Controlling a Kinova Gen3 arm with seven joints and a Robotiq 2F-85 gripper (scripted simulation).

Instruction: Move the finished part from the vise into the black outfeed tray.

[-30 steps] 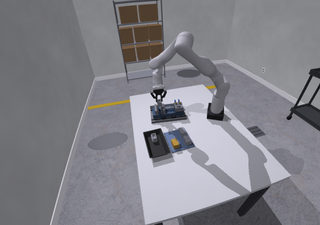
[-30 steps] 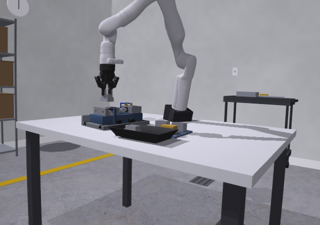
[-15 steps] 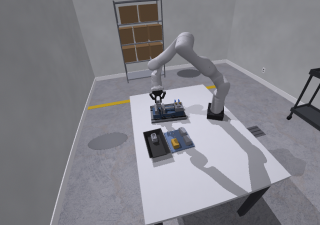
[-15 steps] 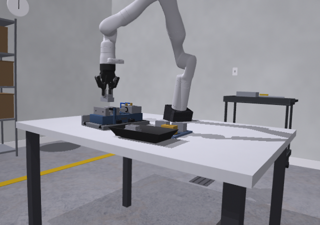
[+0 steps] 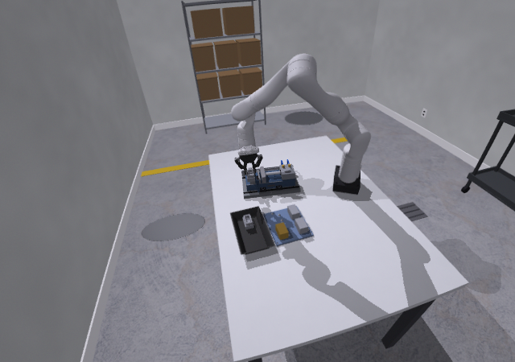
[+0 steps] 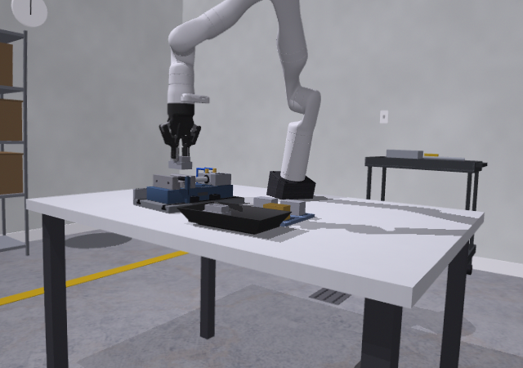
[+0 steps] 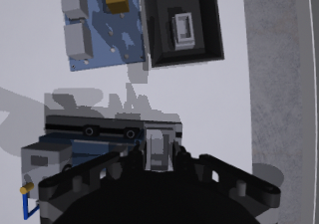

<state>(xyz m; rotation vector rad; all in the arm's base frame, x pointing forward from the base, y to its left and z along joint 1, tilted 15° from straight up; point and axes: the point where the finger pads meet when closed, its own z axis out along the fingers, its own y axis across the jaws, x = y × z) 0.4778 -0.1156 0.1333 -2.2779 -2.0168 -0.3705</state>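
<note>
Right now the yellow block is 280 mm to the left of my hand, 140 mm below it and 70 mm behind it. From my hand the other things lie so: blue vise: 120 mm below, 110 mm behind, 60 mm to the right; then blue fixture plate: 240 mm to the left, 160 mm below, 110 mm behind.
</note>
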